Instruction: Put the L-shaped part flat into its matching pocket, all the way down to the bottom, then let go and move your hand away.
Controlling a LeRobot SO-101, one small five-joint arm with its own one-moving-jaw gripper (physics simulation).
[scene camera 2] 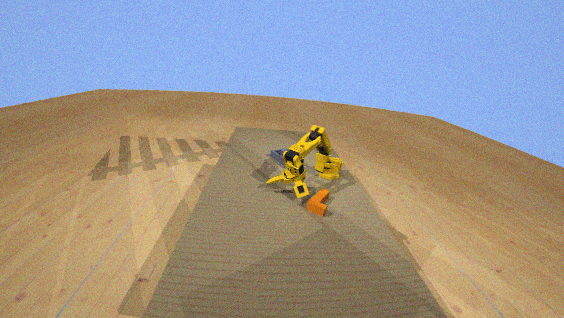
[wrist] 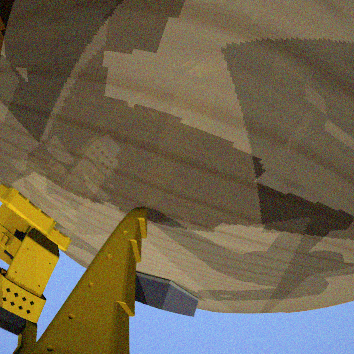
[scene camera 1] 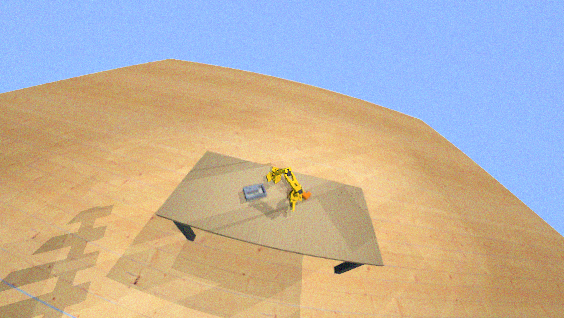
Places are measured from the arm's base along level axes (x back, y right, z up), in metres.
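Pixels of known places: end effector, tool point: (wrist: 145,218) (scene camera 1: 288,196); arm's base, origin of the base link: (scene camera 2: 322,173) (wrist: 47,221) (scene camera 1: 272,180).
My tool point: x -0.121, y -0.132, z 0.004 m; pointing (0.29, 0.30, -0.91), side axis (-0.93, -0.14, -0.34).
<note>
For each thing: its middle in the pictures, then the offset to it from my tool point. Level surfaces: height alone.
- orange L-shaped part, body centre: (scene camera 2: 322,201) (scene camera 1: 302,192) dx +0.063, dy -0.100, dz +0.011 m
- blue-grey tray with the pocket, body centre: (wrist: 156,295) (scene camera 2: 286,157) (scene camera 1: 254,192) dx -0.034, dy +0.230, dz +0.014 m
- table, its level: dz -0.004 m
The orange L-shaped part (scene camera 1: 307,195) (scene camera 2: 316,204) lies flat on the table, beside my gripper and apart from the tray. The blue-grey tray with the pocket (scene camera 1: 255,198) (scene camera 2: 276,154) (wrist: 170,295) stands on the table on the other side of my arm. The pocket's exact outline is too small to tell. My gripper (scene camera 1: 293,204) (scene camera 2: 285,185) is open and empty, with its jaws spread low over the table, between the tray and the part. In the wrist view one notched jaw (wrist: 127,250) shows; the other jaw is out of the picture. The part does not show plainly there.
The yellow arm base (scene camera 1: 274,175) (scene camera 2: 329,167) (wrist: 30,255) stands near one long edge of the table (scene camera 1: 215,200) (scene camera 2: 240,250). The arm's upper links arch over the table from the base to the gripper. Shadows of the arm fall near the tray.
</note>
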